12 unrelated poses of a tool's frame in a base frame.
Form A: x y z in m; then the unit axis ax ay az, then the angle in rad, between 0 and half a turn.
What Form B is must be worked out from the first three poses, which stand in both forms.
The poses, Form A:
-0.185, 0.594, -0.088, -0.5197, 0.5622, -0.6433, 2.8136
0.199, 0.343, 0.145, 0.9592, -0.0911, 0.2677, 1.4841
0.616, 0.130, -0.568, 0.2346, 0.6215, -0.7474, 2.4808
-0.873, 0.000, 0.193, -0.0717, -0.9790, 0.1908, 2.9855
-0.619, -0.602, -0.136, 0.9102, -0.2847, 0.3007, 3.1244
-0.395, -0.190, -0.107, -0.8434, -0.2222, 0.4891, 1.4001
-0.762, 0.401, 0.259, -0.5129, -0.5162, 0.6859, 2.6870
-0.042, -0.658, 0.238, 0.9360, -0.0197, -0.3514, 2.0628
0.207, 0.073, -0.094, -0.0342, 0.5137, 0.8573, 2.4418
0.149, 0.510, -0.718, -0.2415, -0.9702, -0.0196, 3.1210
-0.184, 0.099, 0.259, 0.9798, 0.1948, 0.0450, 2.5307
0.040, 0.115, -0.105, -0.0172, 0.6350, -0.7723, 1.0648
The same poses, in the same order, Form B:
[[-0.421, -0.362, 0.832, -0.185], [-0.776, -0.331, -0.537, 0.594], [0.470, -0.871, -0.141, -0.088], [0, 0, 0, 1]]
[[0.927, -0.347, 0.144, 0.199], [0.187, 0.094, -0.978, 0.343], [0.325, 0.933, 0.152, 0.145], [0, 0, 0, 1]]
[[-0.691, 0.720, 0.068, 0.616], [-0.198, -0.098, -0.975, 0.130], [-0.695, -0.687, 0.210, -0.568], [0, 0, 0, 1]]
[[-0.978, 0.110, -0.179, -0.873], [0.169, 0.917, -0.360, 0.000], [0.125, -0.382, -0.915, 0.193], [0, 0, 0, 1]]
[[0.657, -0.523, 0.542, -0.619], [-0.513, -0.838, -0.187, -0.602], [0.552, -0.156, -0.819, -0.136], [0, 0, 0, 1]]
[[0.760, -0.326, -0.561, -0.395], [0.638, 0.211, 0.741, -0.190], [-0.123, -0.921, 0.368, -0.107], [0, 0, 0, 1]]
[[-0.399, 0.201, -0.895, -0.762], [0.804, -0.393, -0.447, 0.401], [-0.441, -0.897, -0.005, 0.259], [0, 0, 0, 1]]
[[0.818, 0.283, -0.502, -0.042], [-0.337, -0.472, -0.815, -0.658], [-0.467, 0.835, -0.291, 0.238], [0, 0, 0, 1]]
[[-0.763, -0.583, 0.279, 0.207], [0.521, -0.299, 0.799, 0.073], [-0.383, 0.755, 0.532, -0.094], [0, 0, 0, 1]]
[[-0.883, 0.469, -0.011, 0.149], [0.468, 0.883, 0.043, 0.510], [0.029, 0.033, -0.999, -0.718], [0, 0, 0, 1]]
[[0.927, 0.321, 0.192, -0.184], [0.373, -0.750, -0.546, 0.099], [-0.032, 0.578, -0.815, 0.259], [0, 0, 0, 1]]
[[0.485, 0.670, 0.562, 0.040], [-0.681, 0.692, -0.238, 0.115], [-0.549, -0.268, 0.792, -0.105], [0, 0, 0, 1]]

